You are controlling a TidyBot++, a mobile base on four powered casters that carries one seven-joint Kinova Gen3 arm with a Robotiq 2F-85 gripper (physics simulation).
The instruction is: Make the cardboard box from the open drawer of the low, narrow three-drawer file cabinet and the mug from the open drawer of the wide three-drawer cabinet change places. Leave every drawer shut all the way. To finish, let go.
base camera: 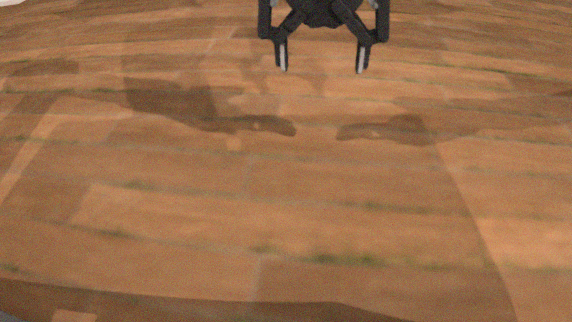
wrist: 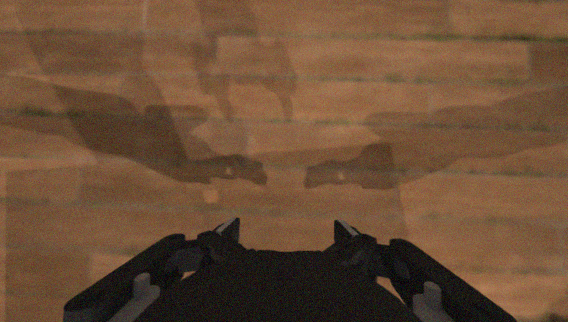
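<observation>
My gripper is open and empty. It hangs above the wooden floor, its fingers pointing down at the top middle of the base camera view and showing at the bottom of the wrist view. The cardboard box, the mug, the narrow file cabinet and the wide cabinet do not show in either view.
The brown plank floor carries shadows of the arm and the gripper's fingers. A small piece of a white thing shows at the top left corner of the base camera view; what it is I cannot tell.
</observation>
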